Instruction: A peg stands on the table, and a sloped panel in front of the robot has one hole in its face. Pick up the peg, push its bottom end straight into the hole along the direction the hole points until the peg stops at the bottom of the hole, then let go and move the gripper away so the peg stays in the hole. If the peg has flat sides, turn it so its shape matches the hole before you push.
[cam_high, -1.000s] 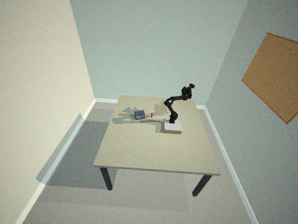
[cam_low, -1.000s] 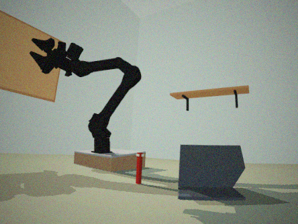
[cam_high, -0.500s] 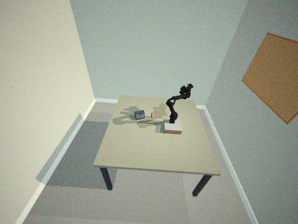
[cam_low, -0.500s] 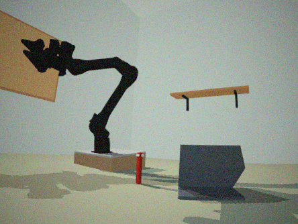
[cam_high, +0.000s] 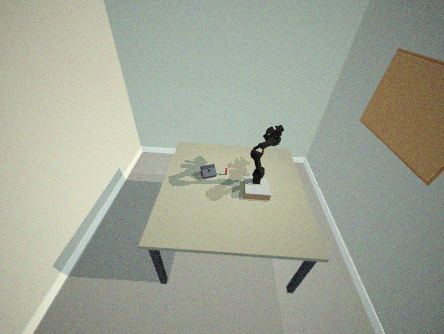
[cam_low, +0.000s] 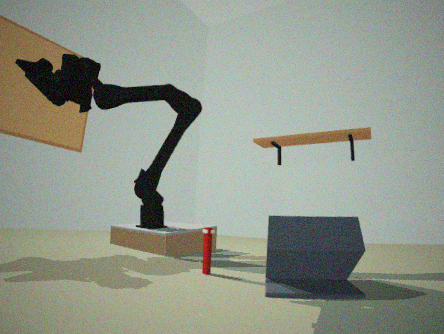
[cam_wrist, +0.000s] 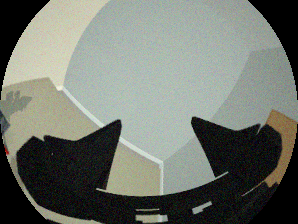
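My gripper tip is 37 cm short of the red peg, 28 cm to the right of it and 34 cm above it. Also, from my gripper tip: grey sloped panel: 53 cm ahead, 32 cm to the left, 35 cm below.
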